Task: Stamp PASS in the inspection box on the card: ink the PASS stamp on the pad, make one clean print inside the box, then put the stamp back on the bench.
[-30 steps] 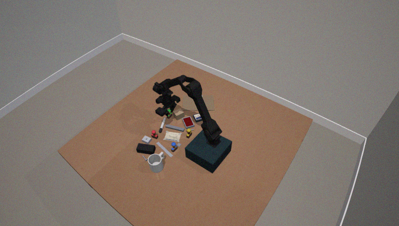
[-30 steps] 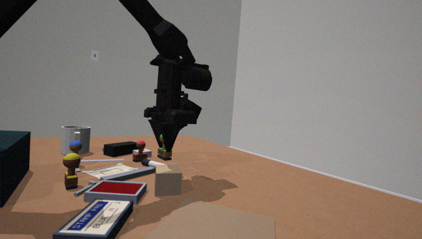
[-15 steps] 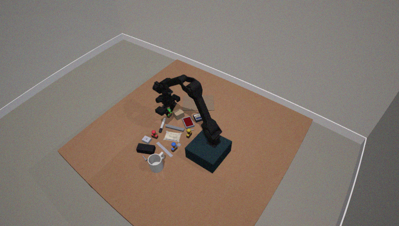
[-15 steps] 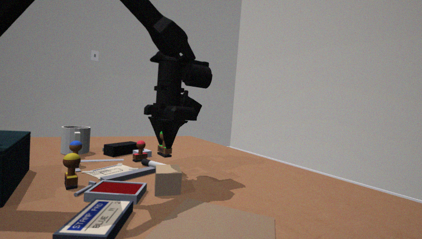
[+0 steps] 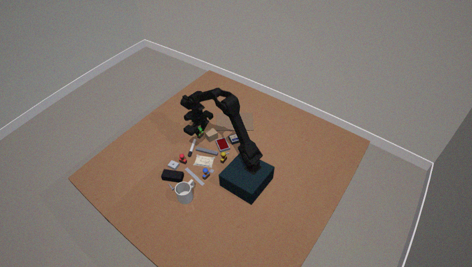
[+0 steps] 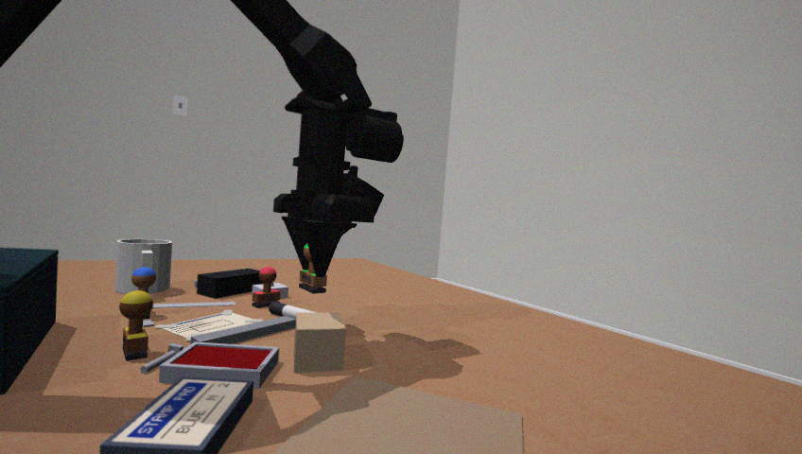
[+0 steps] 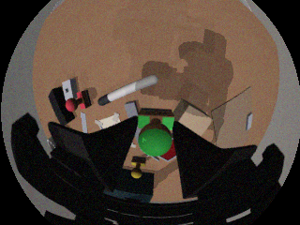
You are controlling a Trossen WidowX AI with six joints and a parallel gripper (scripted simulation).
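Right now the red ink pad is 110 mm behind my gripper tip, 60 mm to the right of it and 80 mm below it. Round my gripper tip: tan block (10 mm behind, 70 mm to the right, 60 mm below); then green-knobbed stamp (right at my gripper tip); then grey bar (70 mm behind, 30 mm to the left, 80 mm below).
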